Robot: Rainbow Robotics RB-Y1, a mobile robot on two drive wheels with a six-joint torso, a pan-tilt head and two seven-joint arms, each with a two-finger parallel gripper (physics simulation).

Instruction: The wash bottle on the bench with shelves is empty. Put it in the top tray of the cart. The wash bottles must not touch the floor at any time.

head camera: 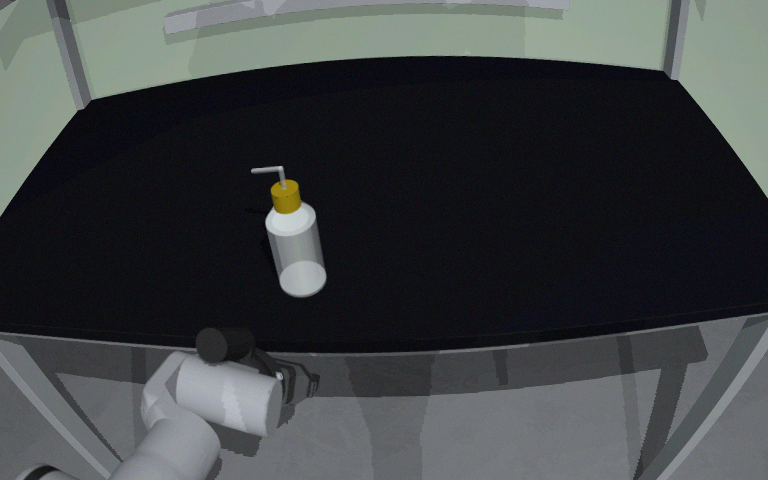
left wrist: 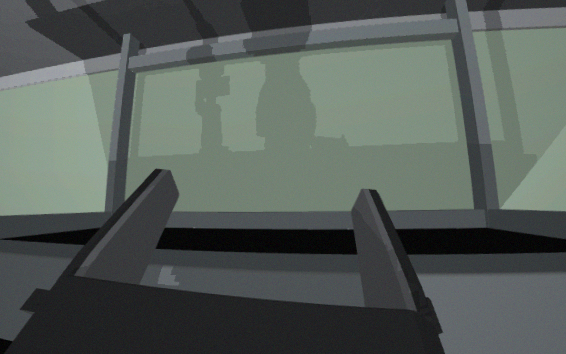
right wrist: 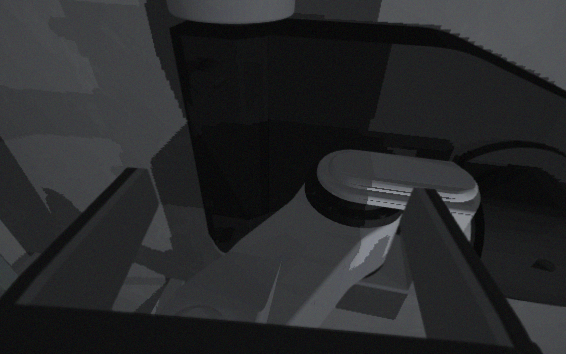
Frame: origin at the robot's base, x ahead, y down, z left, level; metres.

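Where they show: left gripper, fingertip midpoint: (left wrist: 265,191); right gripper, fingertip midpoint: (right wrist: 278,195).
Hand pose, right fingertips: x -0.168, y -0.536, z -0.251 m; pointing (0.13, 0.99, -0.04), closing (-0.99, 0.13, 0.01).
Each offset is from my right fingertips to the top centre of the thing. "pt": to the spot under its first point. Level surfaces: height alone.
The wash bottle @[dx +0.572, dy -0.553, dz +0.397 m] (head camera: 297,249), clear-white with a yellow cap and a bent spout pointing to the picture's left, stands upright on the black bench top @[dy -0.379 m] (head camera: 481,198) in the head view, left of centre and nearer the front edge. My left gripper (head camera: 314,384) (left wrist: 265,191) is open and empty. In the head view it is at the bench's front edge, below the bottle in the picture and apart from it. My right gripper (right wrist: 278,195) is open with nothing held. The bottle does not show in either wrist view. The cart and its top tray do not show.
In the head view, upright posts (head camera: 70,56) (head camera: 675,39) stand at the bench's back corners, and a pale rail (head camera: 362,10) runs behind it. Bench legs @[pt dx +0.532, dy +0.030, dz -0.359 m] (head camera: 702,407) stand below the front edge. The left wrist view shows frame posts (left wrist: 472,125) and a green panel (left wrist: 390,100).
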